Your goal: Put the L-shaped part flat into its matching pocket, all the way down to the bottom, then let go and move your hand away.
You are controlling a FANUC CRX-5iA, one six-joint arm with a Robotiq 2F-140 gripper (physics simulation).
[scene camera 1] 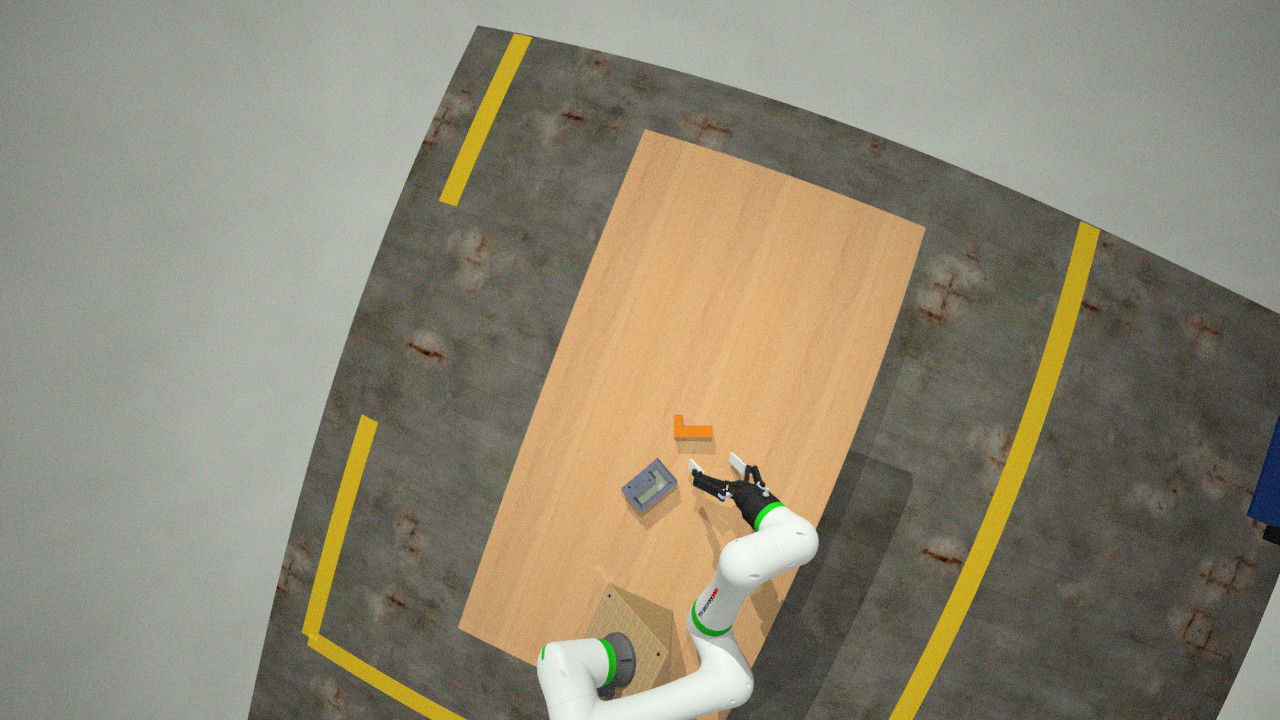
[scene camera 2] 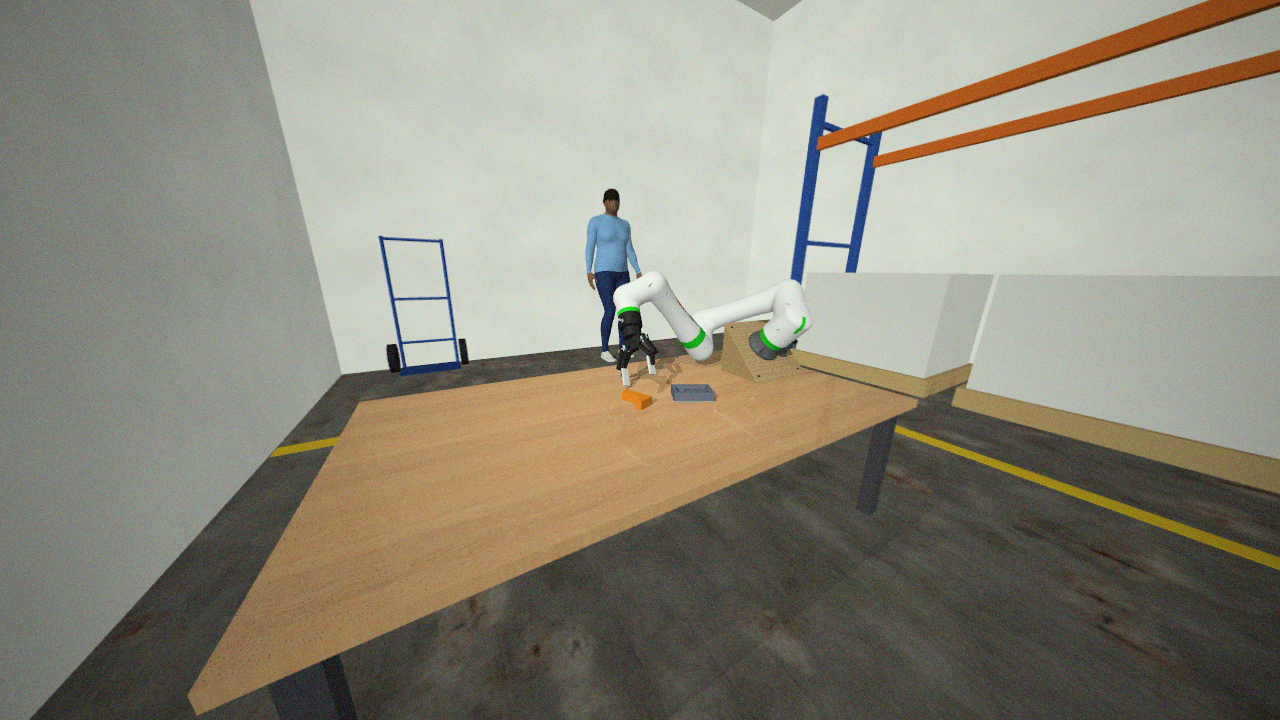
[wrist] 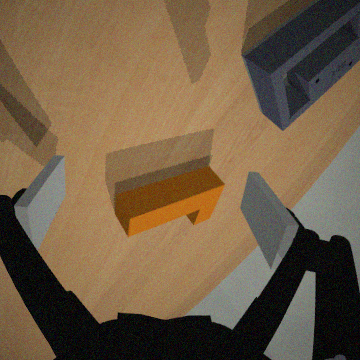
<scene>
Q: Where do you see an orange L-shaped part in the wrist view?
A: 194, 193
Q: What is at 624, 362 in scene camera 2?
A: My gripper.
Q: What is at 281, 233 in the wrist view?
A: My gripper.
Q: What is my gripper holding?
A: Nothing.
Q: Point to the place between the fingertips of my gripper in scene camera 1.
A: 710, 460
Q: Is my gripper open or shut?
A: Open.
</scene>
